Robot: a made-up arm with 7 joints.
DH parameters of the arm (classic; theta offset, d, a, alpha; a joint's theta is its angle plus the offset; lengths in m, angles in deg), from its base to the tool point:
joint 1: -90 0.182 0.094 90
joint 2: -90 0.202 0.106 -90
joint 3: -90 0.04 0.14 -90
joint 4: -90 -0.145 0.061 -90
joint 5: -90 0.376 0.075 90
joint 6: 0 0.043 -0.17 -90
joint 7: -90 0.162 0.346 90
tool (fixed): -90 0.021 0 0
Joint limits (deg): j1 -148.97..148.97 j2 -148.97..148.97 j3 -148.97..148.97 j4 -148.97..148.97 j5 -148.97..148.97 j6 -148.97..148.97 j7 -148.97..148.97
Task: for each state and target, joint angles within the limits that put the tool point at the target. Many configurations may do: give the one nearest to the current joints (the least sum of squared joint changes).
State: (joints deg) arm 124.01 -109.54 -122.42 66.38 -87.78 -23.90 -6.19
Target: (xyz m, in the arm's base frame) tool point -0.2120 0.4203 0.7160
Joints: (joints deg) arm 128.02 -104.17 -128.63 71.42 -84.22 -25.04 -2.10
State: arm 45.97 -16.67 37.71 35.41 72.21 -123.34 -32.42
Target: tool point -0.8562 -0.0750 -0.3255
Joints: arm 43.40 -32.89 31.22 48.95 64.94 -117.36 -29.01
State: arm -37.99 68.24 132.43 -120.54 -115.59 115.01 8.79
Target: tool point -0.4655 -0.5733 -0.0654
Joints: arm -4.16 63.06 148.97 -123.01 -105.58 116.41 -20.53
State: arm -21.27 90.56 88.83 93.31 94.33 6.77 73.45
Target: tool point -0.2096 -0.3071 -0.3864
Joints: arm -19.14 86.96 93.69 105.55 84.67 9.74 62.33
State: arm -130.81 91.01 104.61 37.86 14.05 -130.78 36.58
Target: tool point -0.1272 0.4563 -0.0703
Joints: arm -144.40 96.97 94.72 30.02 1.45 -134.89 41.44
